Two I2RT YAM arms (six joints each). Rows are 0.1 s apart.
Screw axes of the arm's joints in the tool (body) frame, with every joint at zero. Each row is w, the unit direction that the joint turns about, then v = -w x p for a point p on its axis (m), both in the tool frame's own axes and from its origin. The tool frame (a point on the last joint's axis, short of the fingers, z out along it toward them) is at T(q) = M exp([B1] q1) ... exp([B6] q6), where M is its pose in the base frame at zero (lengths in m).
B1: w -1 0 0 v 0 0.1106 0
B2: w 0 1 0 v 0.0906 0 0.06
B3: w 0 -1 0 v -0.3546 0 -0.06
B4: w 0 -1 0 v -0.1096 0 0
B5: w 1 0 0 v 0 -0.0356 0
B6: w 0 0 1 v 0 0 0
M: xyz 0.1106 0 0.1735 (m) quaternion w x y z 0.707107 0 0.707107 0
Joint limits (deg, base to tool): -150..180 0..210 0..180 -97..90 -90..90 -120..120
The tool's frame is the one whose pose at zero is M.
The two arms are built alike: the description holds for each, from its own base.
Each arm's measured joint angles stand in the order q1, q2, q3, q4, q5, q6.
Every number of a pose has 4 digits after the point.
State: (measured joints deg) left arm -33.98 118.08 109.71 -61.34 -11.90 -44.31; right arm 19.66 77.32 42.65 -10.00 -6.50 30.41
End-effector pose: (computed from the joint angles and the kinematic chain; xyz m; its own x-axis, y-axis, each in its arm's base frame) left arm 0.3633 -0.2360 0.2680 -0.8972 -0.2196 -0.3832 -0.1944 0.9754 -0.1038; right arm 0.2580 0.0965 0.2041 -0.7785 0.2559 -0.5730 -0.0186 0.9033 0.4286
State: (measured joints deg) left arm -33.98 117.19 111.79 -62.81 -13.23 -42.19; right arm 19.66 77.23 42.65 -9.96 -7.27 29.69
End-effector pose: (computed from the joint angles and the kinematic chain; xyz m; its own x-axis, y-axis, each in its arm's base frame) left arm 0.3616 -0.2339 0.2841 -0.8886 -0.1895 -0.4178 -0.1662 0.9818 -0.0918; right arm 0.2578 0.0969 0.2046 -0.7812 0.2427 -0.5752 -0.0365 0.9020 0.4301
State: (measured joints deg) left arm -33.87 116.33 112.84 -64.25 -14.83 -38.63; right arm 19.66 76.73 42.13 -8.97 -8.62 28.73
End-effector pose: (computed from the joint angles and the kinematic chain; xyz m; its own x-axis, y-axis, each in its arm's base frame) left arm 0.3591 -0.2300 0.2948 -0.8864 -0.1319 -0.4438 -0.1217 0.9912 -0.0514; right arm 0.2565 0.0973 0.2055 -0.7782 0.2266 -0.5857 -0.0694 0.8959 0.4389
